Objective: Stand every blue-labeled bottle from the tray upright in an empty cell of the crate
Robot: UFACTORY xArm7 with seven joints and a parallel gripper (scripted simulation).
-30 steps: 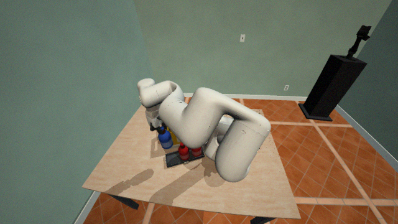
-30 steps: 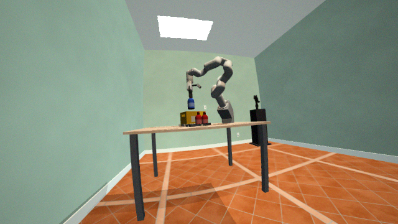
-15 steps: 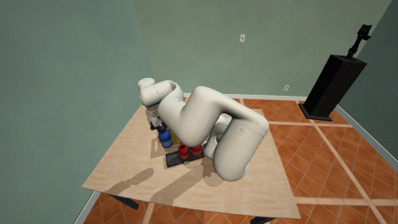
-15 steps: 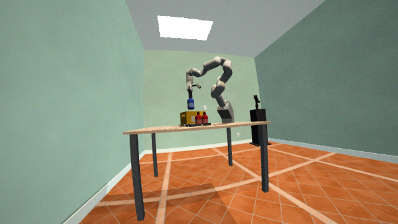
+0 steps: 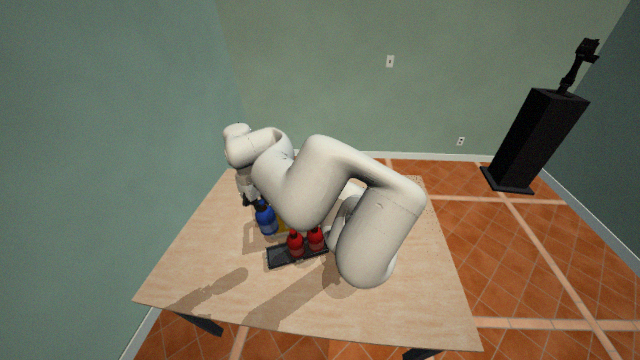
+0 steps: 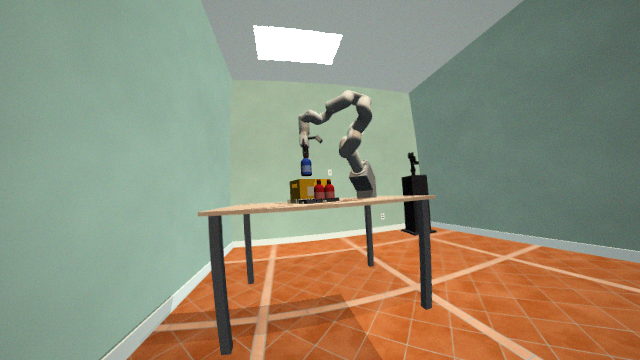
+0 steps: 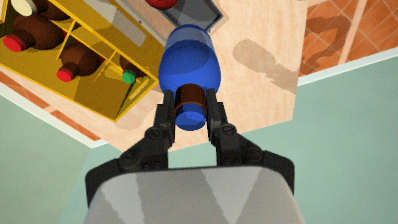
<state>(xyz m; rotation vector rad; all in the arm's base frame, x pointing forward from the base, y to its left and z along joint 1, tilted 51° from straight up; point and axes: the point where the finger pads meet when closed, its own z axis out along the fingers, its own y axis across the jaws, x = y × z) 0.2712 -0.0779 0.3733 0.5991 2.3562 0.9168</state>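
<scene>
The blue-labeled bottle is 70 mm below my hand. Also, from my hand: yellow crate: 30 mm behind, 220 mm to the right, 250 mm below; then dark tray: 80 mm behind, 20 mm to the right, 320 mm below.
</scene>
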